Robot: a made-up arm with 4 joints.
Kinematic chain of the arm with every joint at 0, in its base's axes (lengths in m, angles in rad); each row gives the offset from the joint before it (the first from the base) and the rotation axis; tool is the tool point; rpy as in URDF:
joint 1: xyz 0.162 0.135 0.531 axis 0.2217 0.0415 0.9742
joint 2: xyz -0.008 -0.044 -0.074 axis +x
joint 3: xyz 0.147 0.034 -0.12 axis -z
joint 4: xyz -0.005 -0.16 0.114 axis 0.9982 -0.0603 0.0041
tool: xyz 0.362 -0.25 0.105 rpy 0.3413 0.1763 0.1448
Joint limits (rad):
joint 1: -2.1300..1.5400
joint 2: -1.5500..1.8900
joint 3: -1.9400..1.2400
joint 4: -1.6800..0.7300
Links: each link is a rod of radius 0.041 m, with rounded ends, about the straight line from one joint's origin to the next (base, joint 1, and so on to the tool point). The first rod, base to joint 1, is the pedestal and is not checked.
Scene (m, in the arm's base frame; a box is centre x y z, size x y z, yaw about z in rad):
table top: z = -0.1
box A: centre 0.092 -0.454 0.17 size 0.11 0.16 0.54 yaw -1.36
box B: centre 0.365 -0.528 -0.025 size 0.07 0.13 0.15 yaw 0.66
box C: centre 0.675 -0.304 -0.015 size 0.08 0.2 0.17 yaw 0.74
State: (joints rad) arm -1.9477 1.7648 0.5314 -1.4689
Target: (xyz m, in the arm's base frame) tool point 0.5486 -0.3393 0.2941
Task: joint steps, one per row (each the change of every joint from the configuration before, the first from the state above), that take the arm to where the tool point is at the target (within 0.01 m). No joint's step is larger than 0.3 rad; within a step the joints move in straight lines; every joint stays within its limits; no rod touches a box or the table.
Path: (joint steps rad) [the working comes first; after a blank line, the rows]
Joints at the target: -0.4827 1.8900 -0.1995 -0.8479
Straight joint move there: touches box A.

1: 0.1365 -0.0118 -0.2859 -0.0528
2: 0.1365 -0.0118 -0.2859 -0.0528
3: 0.1364 -0.0118 -0.2859 -0.0527
4: 0.1365 -0.0118 -0.2859 -0.0528
5: 0.2298 0.0431 0.1032 0.2080
6: 0.2298 0.0431 0.1031 0.2081
7: 0.2297 0.0431 0.1032 0.2080
8: 0.2298 0.0431 0.1032 0.2080

